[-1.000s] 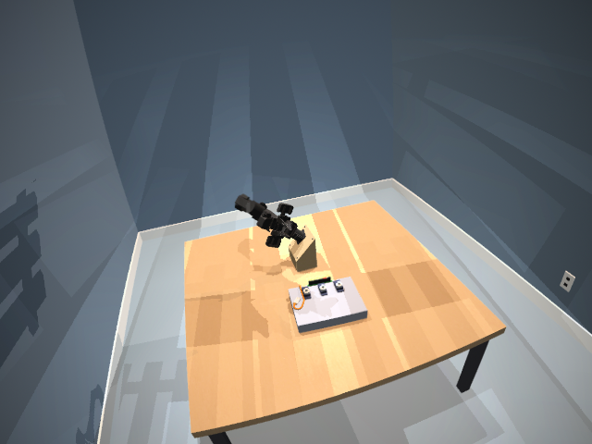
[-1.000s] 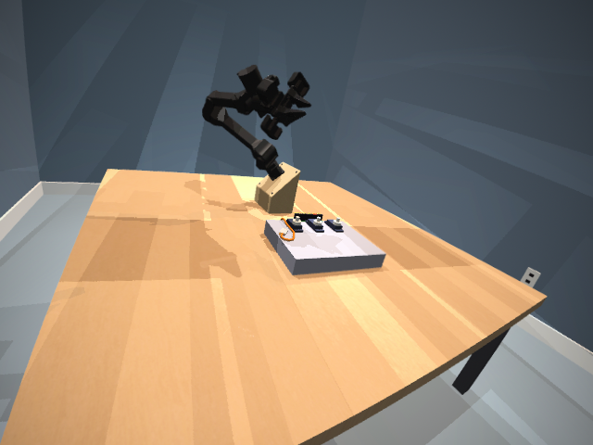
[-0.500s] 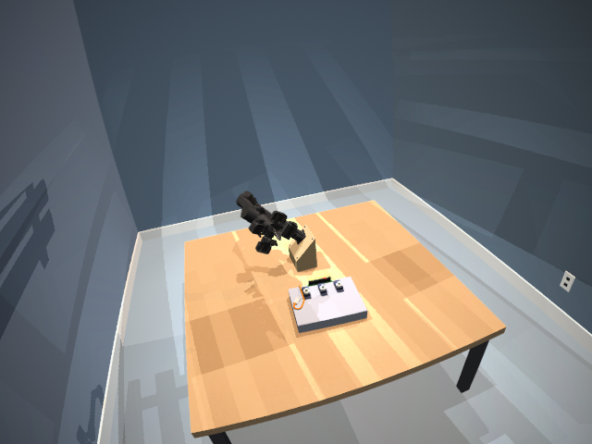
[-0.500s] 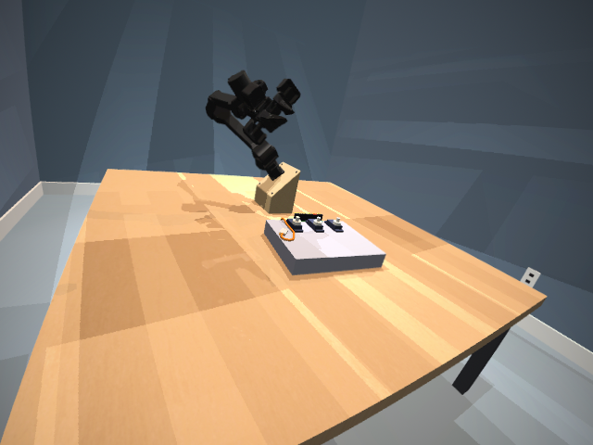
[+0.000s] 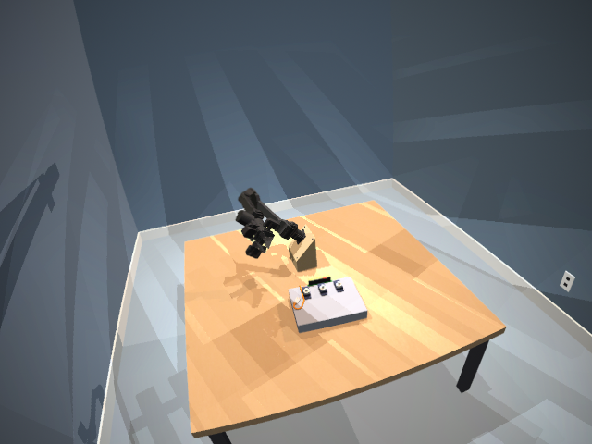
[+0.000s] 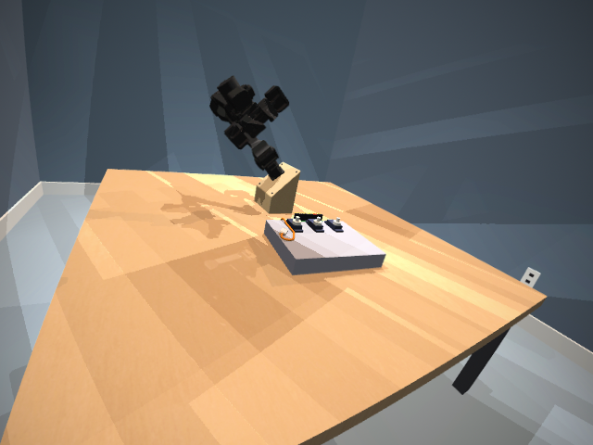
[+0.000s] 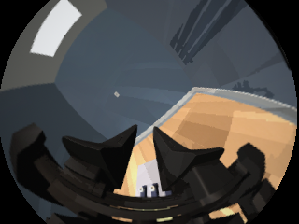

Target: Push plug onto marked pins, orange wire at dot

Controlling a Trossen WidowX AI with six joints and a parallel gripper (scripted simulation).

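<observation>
Right now my gripper tip is 270 mm above the red band, 240 mm to the right of it and 100 mm past it. Also, from my gripper tip: dark pin strip 280 mm below, 220 mm to the left, 100 mm behind; grey printed holder 320 mm below, 220 mm to the left, 60 mm ahead.
</observation>
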